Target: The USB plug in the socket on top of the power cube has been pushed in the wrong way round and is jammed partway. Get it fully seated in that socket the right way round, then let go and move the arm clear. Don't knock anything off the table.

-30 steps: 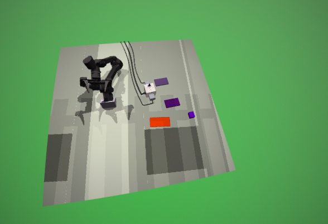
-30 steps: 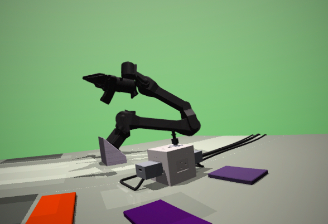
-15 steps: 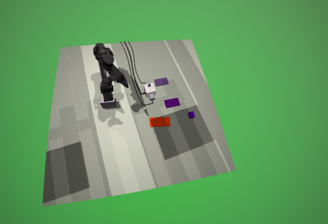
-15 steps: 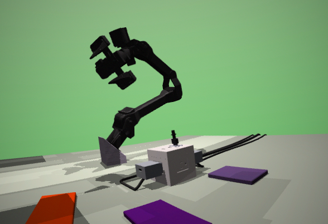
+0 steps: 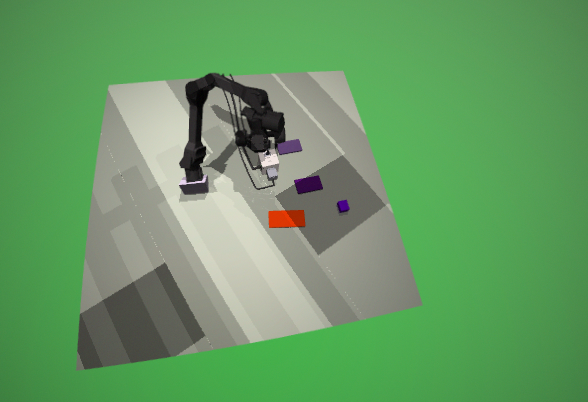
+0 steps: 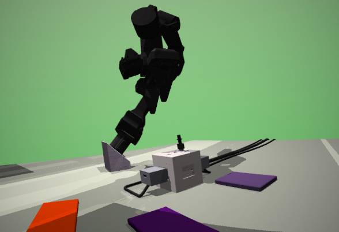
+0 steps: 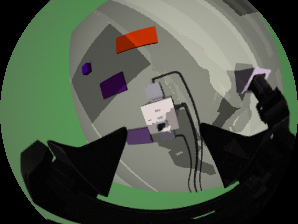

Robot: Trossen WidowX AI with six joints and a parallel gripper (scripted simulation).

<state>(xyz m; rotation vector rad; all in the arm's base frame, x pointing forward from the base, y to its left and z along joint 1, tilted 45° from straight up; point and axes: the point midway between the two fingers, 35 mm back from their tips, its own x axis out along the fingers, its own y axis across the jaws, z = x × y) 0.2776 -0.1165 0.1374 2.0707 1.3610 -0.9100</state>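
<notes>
Now: the USB plug 20 mm ahead of my gripper tip, 30 mm to the left of it and 90 mm below it. The rest, counted from my gripper tip: orange slab: 40 mm ahead, 250 mm to the right, 170 mm below; then USB socket: 20 mm ahead, 30 mm to the left, 110 mm below; then purple block: 300 mm ahead, 260 mm to the right, 160 mm below.
</notes>
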